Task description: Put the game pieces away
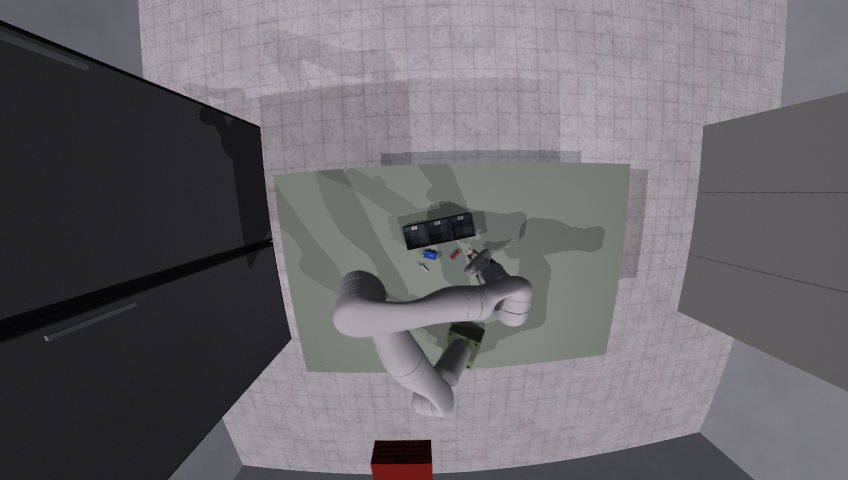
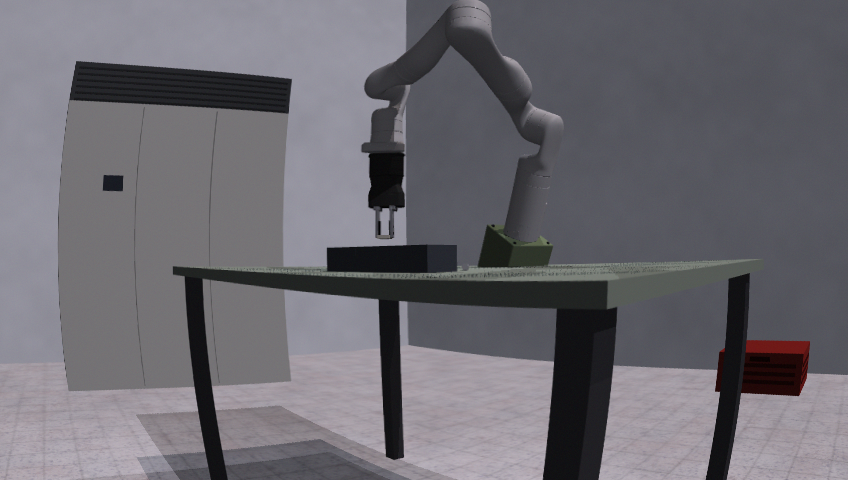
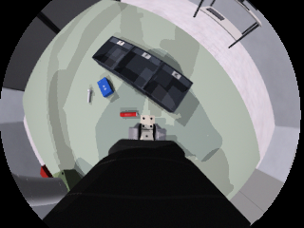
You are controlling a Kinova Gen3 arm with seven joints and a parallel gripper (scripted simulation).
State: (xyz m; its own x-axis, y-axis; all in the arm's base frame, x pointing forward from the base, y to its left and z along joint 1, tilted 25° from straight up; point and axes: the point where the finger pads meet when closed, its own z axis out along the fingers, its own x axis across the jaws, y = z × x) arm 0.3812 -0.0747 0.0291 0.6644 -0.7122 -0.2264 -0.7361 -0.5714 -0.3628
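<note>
Right now my hand is 80 mm short of the black bin row, 110 mm to the right of it and 60 mm above it. Round my hand: red piece: 10 mm behind, 50 mm to the left, 80 mm below; tiny yellowish piece: 30 mm behind, 70 mm to the right, 80 mm below; pale tile: 10 mm below.
</note>
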